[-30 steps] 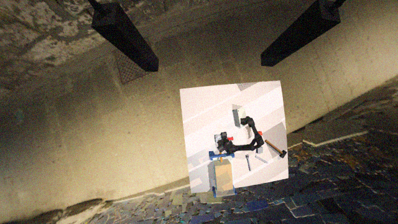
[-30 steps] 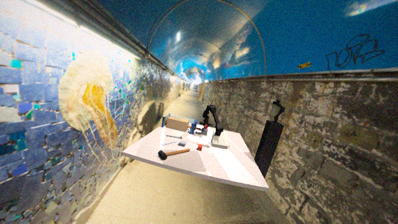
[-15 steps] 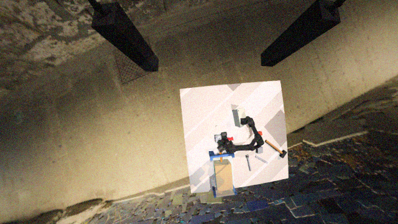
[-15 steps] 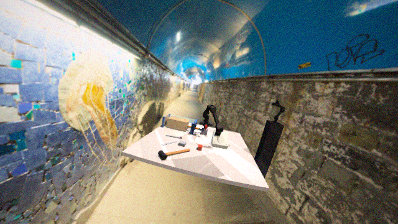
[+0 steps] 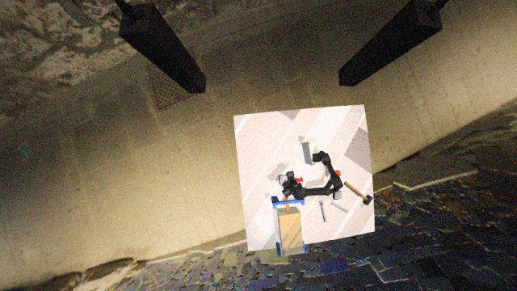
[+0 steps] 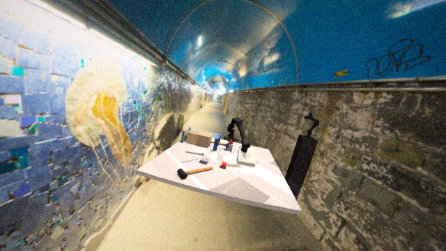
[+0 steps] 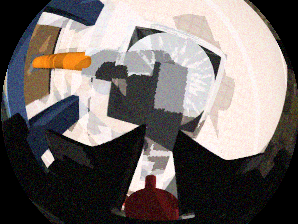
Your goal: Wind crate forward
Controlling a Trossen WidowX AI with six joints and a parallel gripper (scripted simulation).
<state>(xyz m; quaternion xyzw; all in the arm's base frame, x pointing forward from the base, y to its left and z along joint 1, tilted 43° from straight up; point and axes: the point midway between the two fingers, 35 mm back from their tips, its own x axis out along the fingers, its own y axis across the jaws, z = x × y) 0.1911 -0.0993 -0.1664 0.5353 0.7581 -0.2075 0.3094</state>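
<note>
The winch handle is 20 mm to the left of my gripper tip and 20 mm above it. The rest, counted from my gripper tip: hand winch (50 mm to the right, 60 mm below); then blue steel frame (170 mm ahead, 30 mm to the right, 20 mm above); then dark red knob (10 mm behind, 50 mm to the left, 50 mm above).
</note>
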